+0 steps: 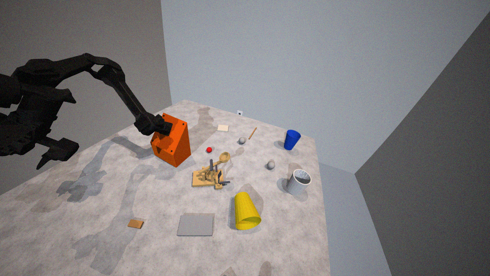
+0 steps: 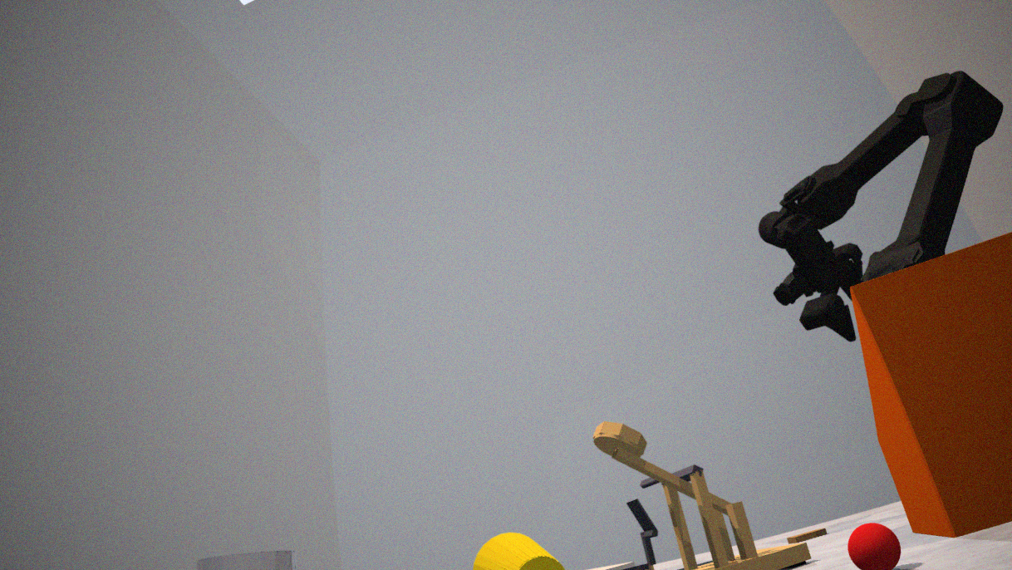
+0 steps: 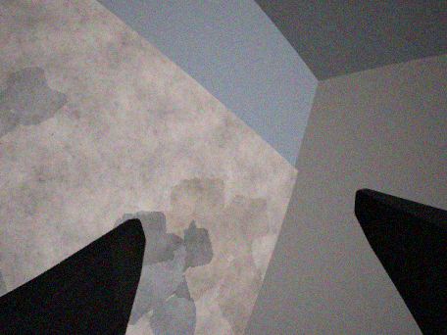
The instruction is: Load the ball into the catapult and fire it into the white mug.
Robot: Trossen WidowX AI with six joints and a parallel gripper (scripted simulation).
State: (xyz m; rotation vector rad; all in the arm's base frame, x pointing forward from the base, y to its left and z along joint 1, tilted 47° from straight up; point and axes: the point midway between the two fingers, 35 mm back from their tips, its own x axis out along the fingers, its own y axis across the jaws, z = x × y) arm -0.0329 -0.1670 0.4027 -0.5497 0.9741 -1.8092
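Right now my gripper tip is 380 mm short of the wooden catapult, 370 mm to the right of it and 210 mm above it. Round my gripper tip: small orange tile 200 mm ahead, 70 mm to the left, 280 mm below; grey flat plate 400 mm ahead, 160 mm to the left, 280 mm below; red ball 240 mm ahead, 530 mm to the left, 270 mm below.
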